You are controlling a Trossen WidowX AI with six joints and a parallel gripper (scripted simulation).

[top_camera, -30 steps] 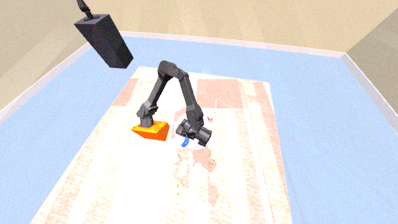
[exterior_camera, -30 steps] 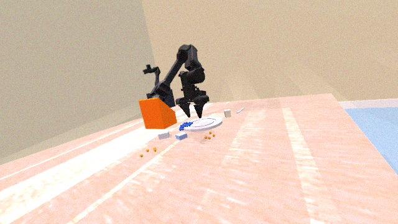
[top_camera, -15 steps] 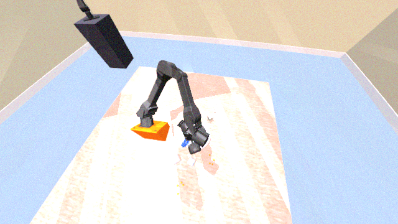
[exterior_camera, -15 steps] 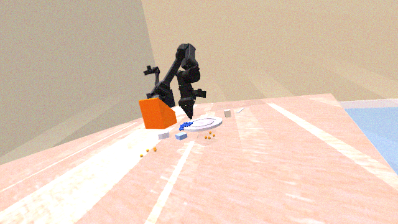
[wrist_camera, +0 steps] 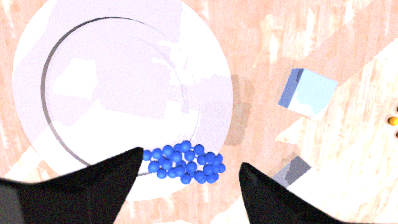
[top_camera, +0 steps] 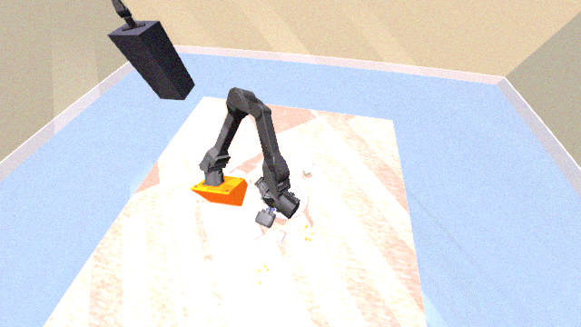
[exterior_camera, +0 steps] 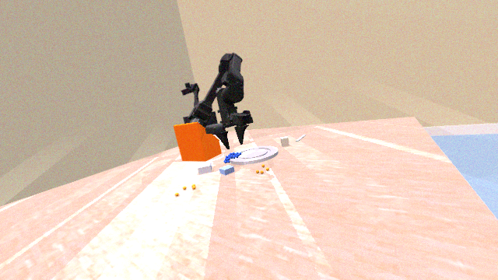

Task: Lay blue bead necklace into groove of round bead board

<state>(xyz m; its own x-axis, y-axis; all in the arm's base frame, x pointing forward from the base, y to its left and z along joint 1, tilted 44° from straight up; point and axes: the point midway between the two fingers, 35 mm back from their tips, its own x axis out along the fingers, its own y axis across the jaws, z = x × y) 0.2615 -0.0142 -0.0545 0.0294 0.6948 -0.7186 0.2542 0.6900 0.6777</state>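
Right now my gripper tip is 30 mm short of the round white bead board, 60 mm to the right of it and 50 mm above it. Also, from my gripper tip: white block 70 mm behind, 110 mm to the right, 50 mm below; light blue cube 30 mm ahead, 110 mm to the right, 50 mm below; beige cube 120 mm ahead, 200 mm to the left, 40 mm below.
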